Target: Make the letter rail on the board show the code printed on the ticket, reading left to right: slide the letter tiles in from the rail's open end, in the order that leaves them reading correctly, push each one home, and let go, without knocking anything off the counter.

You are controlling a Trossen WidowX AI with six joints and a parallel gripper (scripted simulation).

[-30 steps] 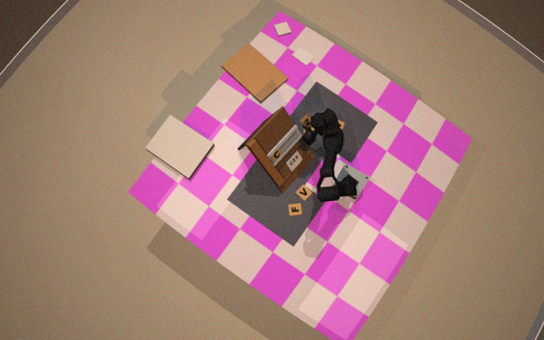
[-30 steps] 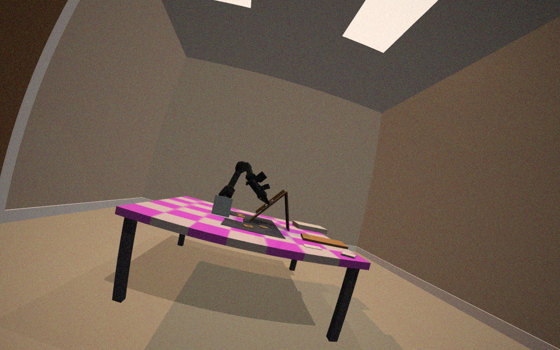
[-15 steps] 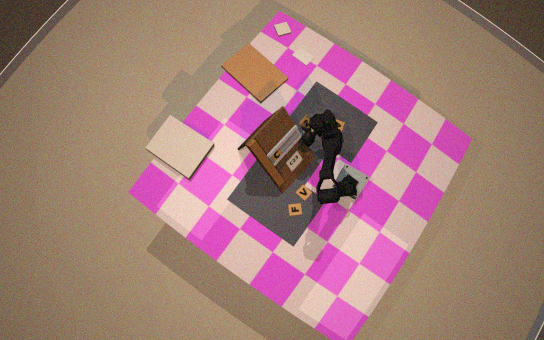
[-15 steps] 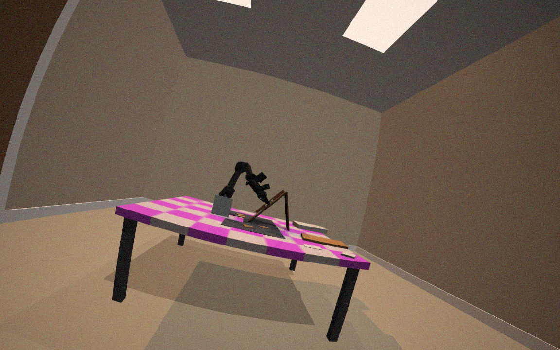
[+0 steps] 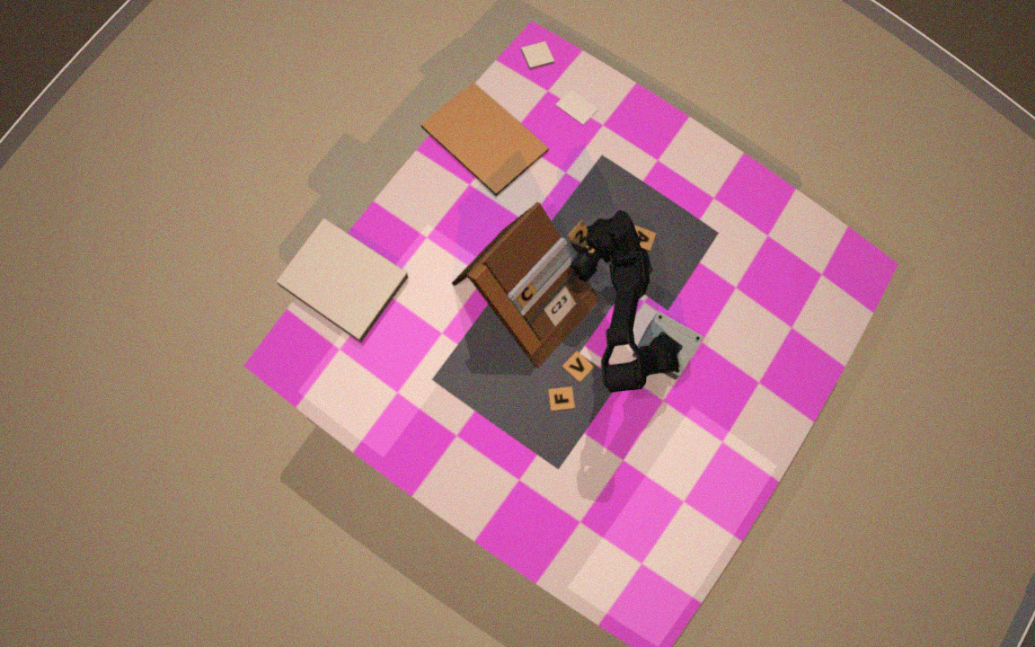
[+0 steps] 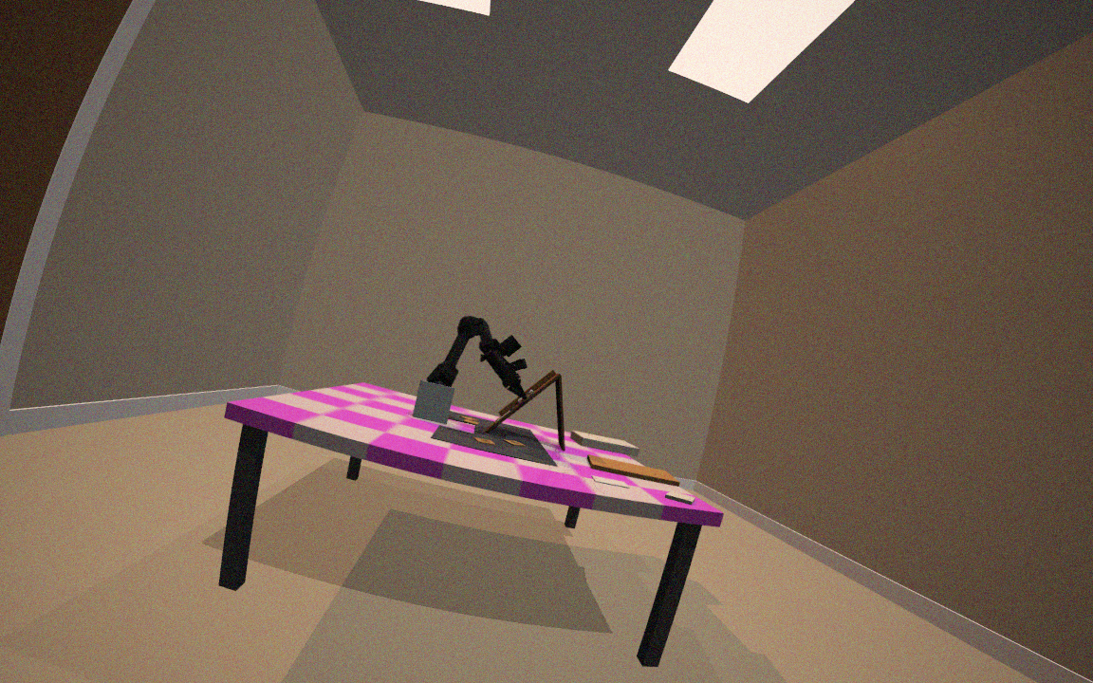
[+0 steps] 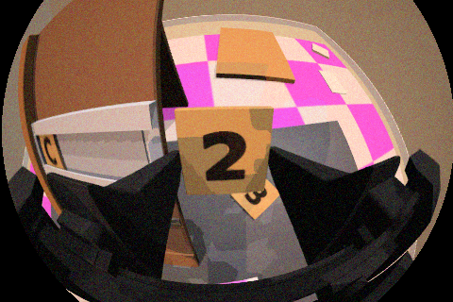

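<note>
My gripper tip is now 2 cm short of the c tile and 20 cm to the right of it. From my gripper tip the other things lie so: 2 tile right at my gripper tip; white ticket 5 cm behind, 15 cm to the left, 9 cm below; 3 tile 1 cm behind, 5 cm to the right, 16 cm below.
</note>
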